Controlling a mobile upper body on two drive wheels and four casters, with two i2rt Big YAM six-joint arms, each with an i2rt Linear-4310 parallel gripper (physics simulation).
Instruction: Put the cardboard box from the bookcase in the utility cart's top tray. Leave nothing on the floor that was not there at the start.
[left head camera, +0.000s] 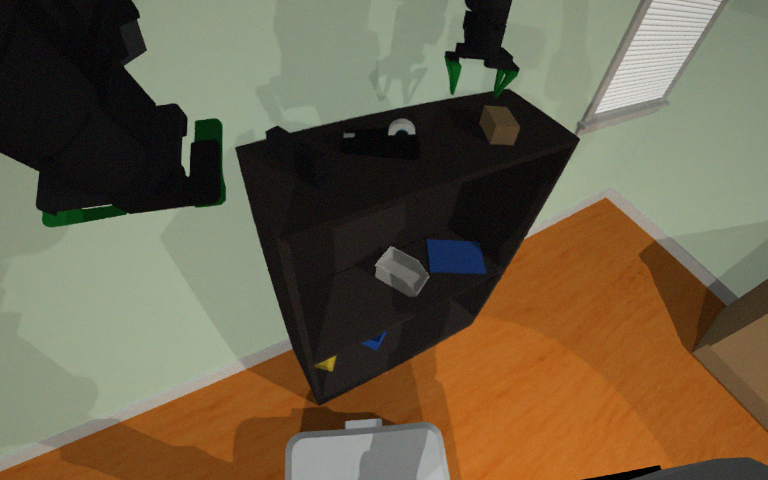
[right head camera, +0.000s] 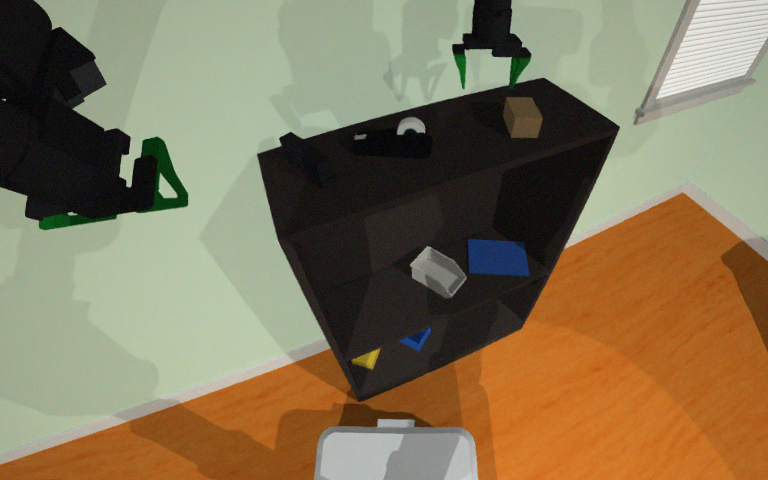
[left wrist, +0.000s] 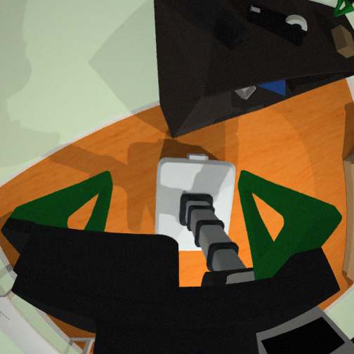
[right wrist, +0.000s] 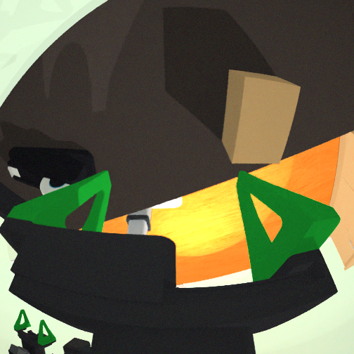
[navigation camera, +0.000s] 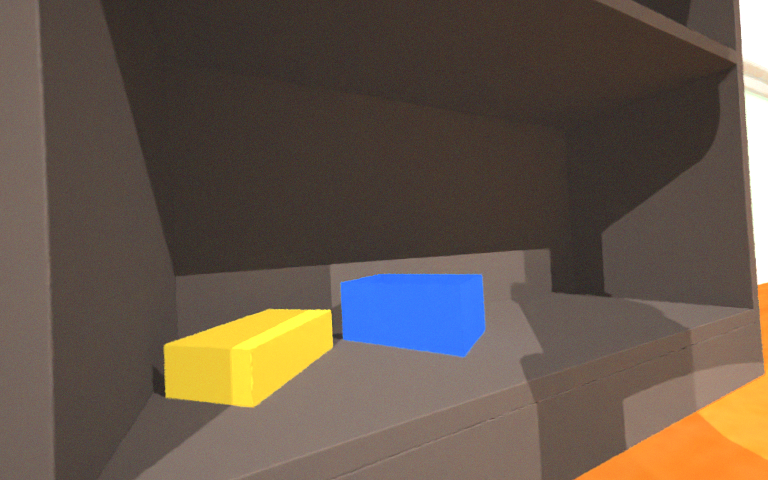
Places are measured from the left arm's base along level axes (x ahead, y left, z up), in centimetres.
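Where they show: left gripper, fingertip midpoint: (left head camera: 173, 201) (right head camera: 150, 206); right gripper, fingertip midpoint: (left head camera: 473, 95) (right head camera: 486, 88).
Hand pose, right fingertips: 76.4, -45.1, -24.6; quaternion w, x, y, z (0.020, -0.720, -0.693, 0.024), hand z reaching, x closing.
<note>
After its pixels a point has its place, as x, y, z.
The small tan cardboard box (left head camera: 499, 125) @(73.9, -52.1, -30.0) (right head camera: 522, 117) @(73.8, -52.8, -30.0) (left wrist: 343, 42) (right wrist: 262, 120) stands on the top board of the dark bookcase (left head camera: 362, 186) @(58.8, -20.8, -35.0) (right head camera: 396, 181) @(60.1, -26.3, -35.0) (left wrist: 180, 55) (navigation camera: 19, 226) @(46.9, -7.2, -117.2), near its right end. My right gripper (left head camera: 474, 94) @(76.4, -45.1, -24.6) (right head camera: 488, 87) @(76.4, -45.1, -24.6) (right wrist: 173, 177) is open and empty, above the bookcase; in the right wrist view the box lies beyond the fingertips, above the right-hand finger. My left gripper (left head camera: 134, 210) (left wrist: 175, 177) is open and empty, off to the left of the bookcase. I cannot make out the utility cart in any view.
A black object with a white disc (left head camera: 402, 127) @(69.5, -29.2, -28.9) (right head camera: 411, 126) @(69.5, -29.5, -29.0) and a dark block (left head camera: 294, 152) @(63.0, -8.5, -30.2) share the bookcase top. Lower shelves hold a grey bin (left head camera: 400, 271) @(78.0, -37.8, -91.4), blue board (left head camera: 456, 256) @(83.8, -59.9, -91.8), blue bin (navigation camera: 412, 314) @(68.1, -26.3, -127.0) and yellow block (navigation camera: 243, 359) @(57.6, -11.6, -127.3). A large tan object (left head camera: 741, 350) @(35.8, -203.5, -113.9) stands right.
</note>
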